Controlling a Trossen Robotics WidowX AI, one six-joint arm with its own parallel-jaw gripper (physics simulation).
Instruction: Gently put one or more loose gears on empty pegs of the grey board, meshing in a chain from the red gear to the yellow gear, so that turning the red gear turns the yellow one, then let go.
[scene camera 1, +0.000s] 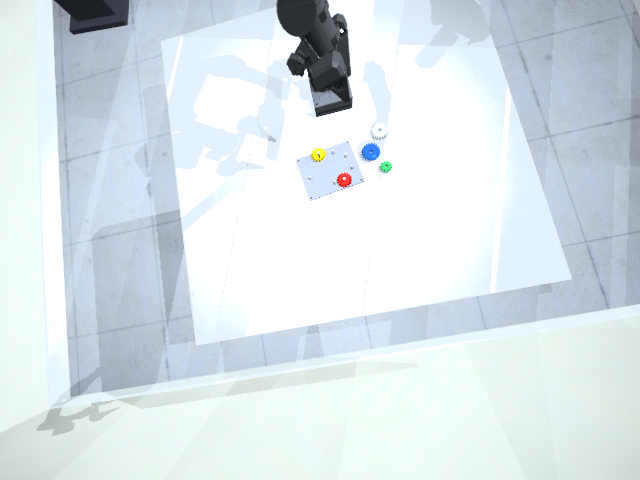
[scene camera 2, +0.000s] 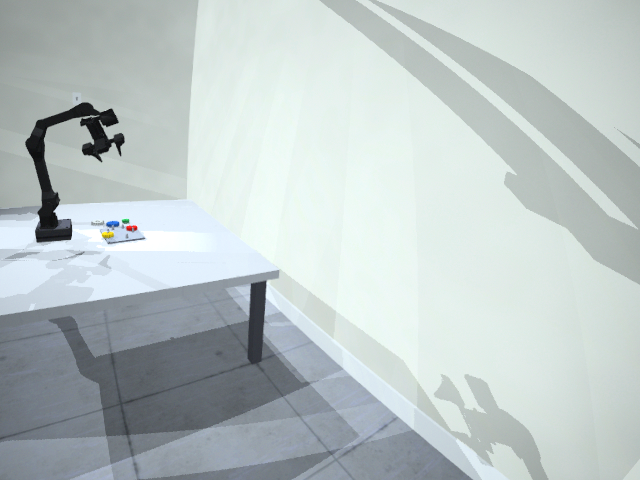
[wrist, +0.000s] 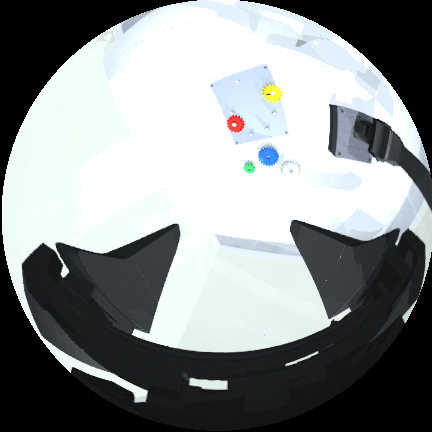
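Where they show: gripper, fingertip midpoint: (scene camera 1: 348, 88) (scene camera 2: 111, 158) (wrist: 236, 227); arm's base, link origin: (scene camera 2: 49, 226) (wrist: 363, 129).
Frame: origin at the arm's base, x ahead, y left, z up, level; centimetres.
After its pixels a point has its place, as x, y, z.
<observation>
The grey board (scene camera 1: 323, 178) @(34.5, -1.9, -4.8) (scene camera 2: 121, 239) @(31.8, -8.6, -4.8) (wrist: 230, 97) @(36.7, -2.2, -4.8) lies on the table with several bare metal pegs. The red gear (scene camera 1: 344, 179) @(36.4, 5.8, -2.7) (scene camera 2: 131, 227) @(35.9, 4.2, -3.2) (wrist: 235, 124) @(35.5, 5.8, -2.6) and the yellow gear (scene camera 1: 318, 154) @(25.9, -3.1, -2.9) (scene camera 2: 107, 235) @(25.4, -5.2, -3.8) (wrist: 273, 93) @(25.1, -3.0, -2.5) sit on the board, apart from each other. The blue gear (scene camera 1: 370, 151) @(25.4, 16.1, -5.5) (scene camera 2: 112, 223) @(26.0, 14.3, -3.9) (wrist: 268, 156) @(25.8, 16.6, -4.8), the small green gear (scene camera 1: 386, 166) @(31.7, 21.2, -4.7) (scene camera 2: 125, 221) @(32.2, 19.7, -4.6) (wrist: 249, 168) @(32.2, 21.8, -5.6) and the white gear (scene camera 1: 379, 131) @(18.9, 19.6, -3.9) (scene camera 2: 97, 222) @(18.3, 17.5, -4.1) (wrist: 291, 169) @(18.0, 18.9, -3.9) lie loose on the table beside the board. My gripper (scene camera 2: 110, 158) @(27.8, 7.4, 29.8) (wrist: 236, 227) @(27.8, 7.4, 29.8) is open and empty, high above the table.
The arm's base (scene camera 1: 333, 104) @(8.4, 3.5, -0.7) (scene camera 2: 53, 230) @(2.7, -4.4, -0.6) (wrist: 347, 132) @(5.2, 2.7, 0.1) stands on the white table (scene camera 1: 423, 232) @(56.8, 32.1, -5.6) (scene camera 2: 206, 268) @(64.9, -45.1, -5.6) near the board and the white gear. A wall (scene camera 2: 413, 180) rises beyond the table's edge. Shadows of the arm fall on the table.
</observation>
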